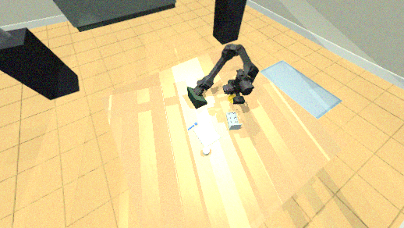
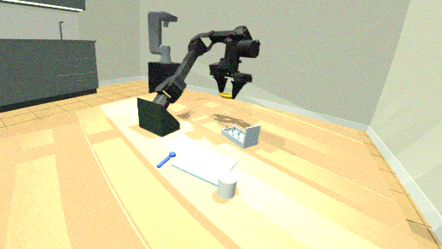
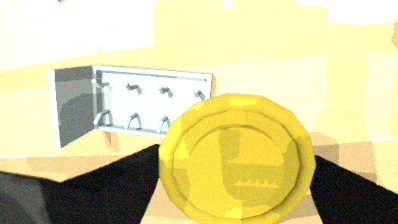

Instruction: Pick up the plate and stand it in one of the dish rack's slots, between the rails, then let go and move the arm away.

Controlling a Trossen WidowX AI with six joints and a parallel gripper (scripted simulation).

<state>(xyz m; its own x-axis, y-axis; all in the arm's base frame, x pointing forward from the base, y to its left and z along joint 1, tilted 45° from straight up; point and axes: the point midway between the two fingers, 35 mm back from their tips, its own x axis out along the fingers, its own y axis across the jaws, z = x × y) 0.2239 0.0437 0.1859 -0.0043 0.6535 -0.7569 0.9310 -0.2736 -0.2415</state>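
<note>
My gripper tip is now 12 cm above the grey dish rack, 9 cm short of it and 3 cm to the left of it. From my gripper tip the other things lie so: blue spoon 29 cm to the right, 14 cm below, 2 cm behind; light blue mat 24 cm to the right, 14 cm below, 8 cm ahead; yellow plate 1 cm above.
</note>
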